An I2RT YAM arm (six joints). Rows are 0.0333 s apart.
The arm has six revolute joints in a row. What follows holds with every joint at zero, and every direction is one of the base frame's. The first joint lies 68 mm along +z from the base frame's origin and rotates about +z. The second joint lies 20 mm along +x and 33.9 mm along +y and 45.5 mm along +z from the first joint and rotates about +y. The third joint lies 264 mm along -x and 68.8 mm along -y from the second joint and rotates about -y. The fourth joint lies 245 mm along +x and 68.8 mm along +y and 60 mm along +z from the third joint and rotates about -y. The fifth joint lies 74 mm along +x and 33.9 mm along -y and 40.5 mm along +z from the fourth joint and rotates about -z. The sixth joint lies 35.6 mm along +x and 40.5 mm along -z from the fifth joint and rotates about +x. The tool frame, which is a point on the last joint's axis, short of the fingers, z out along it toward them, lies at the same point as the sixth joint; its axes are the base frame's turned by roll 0, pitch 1.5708 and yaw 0 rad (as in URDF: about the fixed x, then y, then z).
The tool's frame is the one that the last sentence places.
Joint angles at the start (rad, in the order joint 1, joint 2, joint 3, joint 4, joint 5, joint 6):
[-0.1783, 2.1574, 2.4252, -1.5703, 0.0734, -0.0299]
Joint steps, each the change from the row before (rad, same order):
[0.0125, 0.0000, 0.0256, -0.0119, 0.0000, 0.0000]
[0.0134, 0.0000, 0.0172, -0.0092, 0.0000, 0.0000]
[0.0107, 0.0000, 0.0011, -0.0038, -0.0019, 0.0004]
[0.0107, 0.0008, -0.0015, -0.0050, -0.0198, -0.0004]
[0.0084, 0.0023, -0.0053, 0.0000, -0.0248, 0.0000]
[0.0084, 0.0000, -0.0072, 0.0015, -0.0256, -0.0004]
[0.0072, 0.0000, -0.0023, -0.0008, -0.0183, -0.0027]
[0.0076, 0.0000, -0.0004, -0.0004, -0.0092, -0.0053]
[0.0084, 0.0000, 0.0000, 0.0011, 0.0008, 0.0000]
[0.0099, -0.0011, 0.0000, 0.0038, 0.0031, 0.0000]
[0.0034, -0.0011, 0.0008, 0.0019, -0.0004, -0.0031]
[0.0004, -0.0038, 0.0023, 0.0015, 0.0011, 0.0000]
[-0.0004, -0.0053, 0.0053, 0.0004, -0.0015, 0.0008]
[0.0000, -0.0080, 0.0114, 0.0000, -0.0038, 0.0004]
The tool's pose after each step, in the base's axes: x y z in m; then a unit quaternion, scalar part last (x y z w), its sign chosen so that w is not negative. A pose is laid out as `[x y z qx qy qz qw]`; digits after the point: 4 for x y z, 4 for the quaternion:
[0.4077 -0.0709 0.3565 0.0723 0.9868 -0.0499 0.1362]
[0.4072 -0.0652 0.3604 0.0658 0.9867 -0.0493 0.1405]
[0.4075 -0.0607 0.3606 0.0606 0.9872 -0.0475 0.1395]
[0.4079 -0.0556 0.3597 0.0536 0.9884 -0.0367 0.1370]
[0.4092 -0.0514 0.3575 0.0477 0.9895 -0.0236 0.1344]
[0.4100 -0.0471 0.3557 0.0417 0.9902 -0.0102 0.1326]
[0.4104 -0.0435 0.3552 0.0356 0.9907 -0.0008 0.1317]
[0.4107 -0.0400 0.3551 0.0286 0.9909 0.0039 0.1316]
[0.4111 -0.0366 0.3551 0.0244 0.9909 0.0041 0.1321]
[0.4116 -0.0327 0.3556 0.0197 0.9907 0.0030 0.1344]
[0.4116 -0.0312 0.3563 0.0164 0.9905 0.0031 0.1363]
[0.4108 -0.0310 0.3584 0.0163 0.9900 0.0024 0.1400]
[0.4094 -0.0311 0.3618 0.0167 0.9892 0.0028 0.1455]
[0.4071 -0.0307 0.3677 0.0164 0.9877 0.0042 0.1552]

